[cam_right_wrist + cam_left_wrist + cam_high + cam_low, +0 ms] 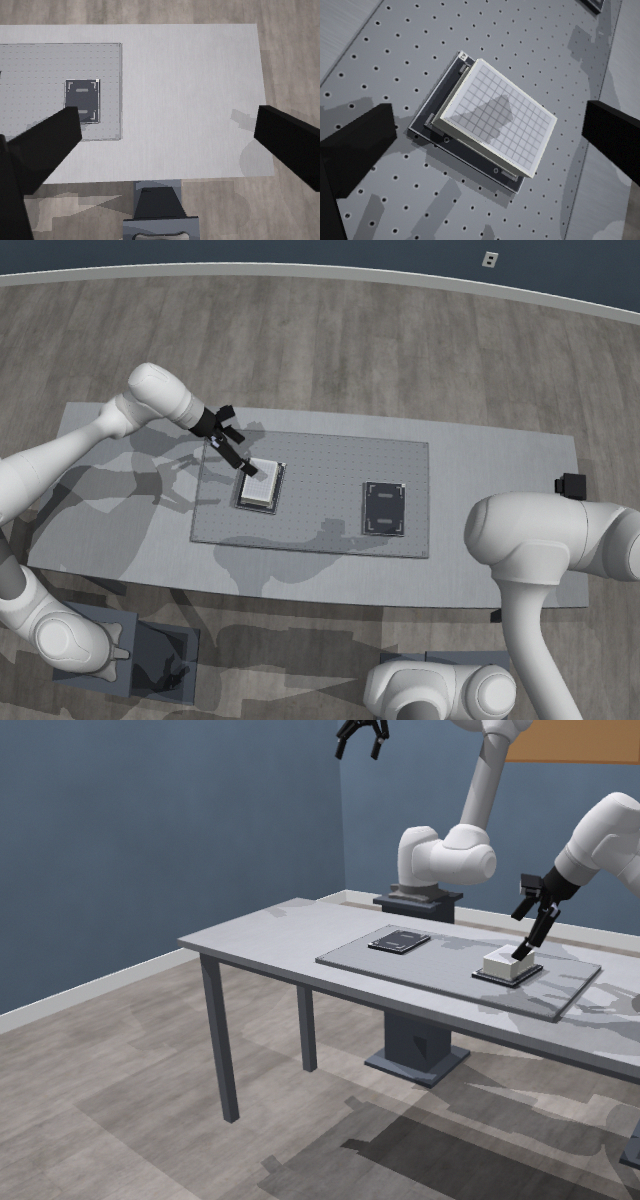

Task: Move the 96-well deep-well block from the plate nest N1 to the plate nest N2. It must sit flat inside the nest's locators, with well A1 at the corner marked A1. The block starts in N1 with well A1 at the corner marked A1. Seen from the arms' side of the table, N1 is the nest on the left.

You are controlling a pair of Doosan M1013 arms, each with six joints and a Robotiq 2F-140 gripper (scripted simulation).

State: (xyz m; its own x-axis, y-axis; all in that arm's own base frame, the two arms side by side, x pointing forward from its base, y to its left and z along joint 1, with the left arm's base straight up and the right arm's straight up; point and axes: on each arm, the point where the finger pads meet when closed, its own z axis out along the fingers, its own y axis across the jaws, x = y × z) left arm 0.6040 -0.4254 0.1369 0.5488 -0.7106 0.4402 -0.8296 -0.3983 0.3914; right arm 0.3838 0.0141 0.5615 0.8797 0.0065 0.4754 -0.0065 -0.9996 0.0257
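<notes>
My left gripper is now 4 cm past the white deep-well block, 4 cm to the left of it and 9 cm above it. Also, from my left hand: nest N1: 4 cm behind, 4 cm to the right, 12 cm below; then nest N2: 7 cm behind, 41 cm to the right, 12 cm below.
</notes>
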